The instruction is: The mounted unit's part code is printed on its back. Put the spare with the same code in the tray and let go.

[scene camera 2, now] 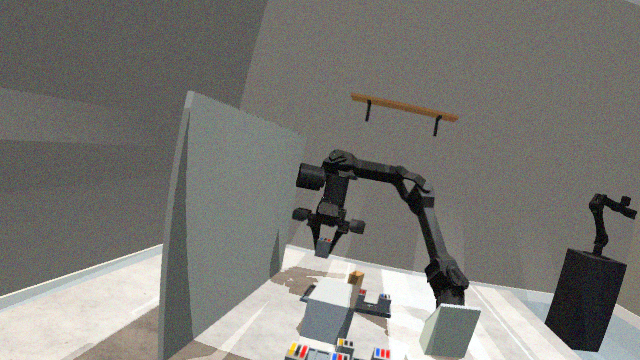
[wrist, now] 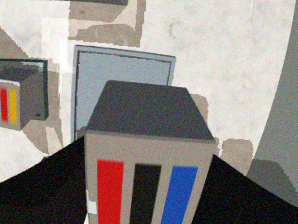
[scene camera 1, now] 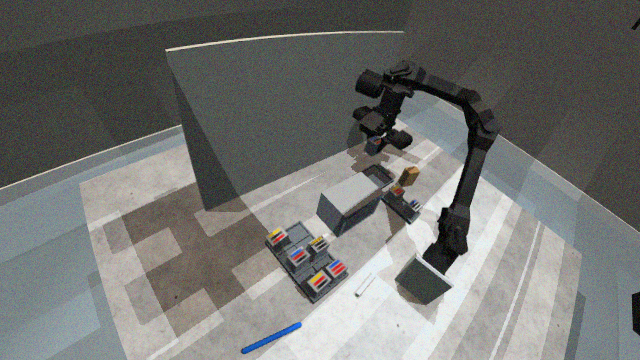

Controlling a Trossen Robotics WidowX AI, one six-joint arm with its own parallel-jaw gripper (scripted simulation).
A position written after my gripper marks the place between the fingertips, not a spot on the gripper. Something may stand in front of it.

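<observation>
My gripper (scene camera 2: 322, 252), also in the wrist view (wrist: 141, 145) and scene camera 1 (scene camera 1: 373, 148), carrying a grey spare. Grey box (scene camera 2: 329, 311), also in scene camera 1 (scene camera 1: 346, 204). Dark tray (wrist: 92, 66). Grey panel (scene camera 2: 233, 183).
</observation>
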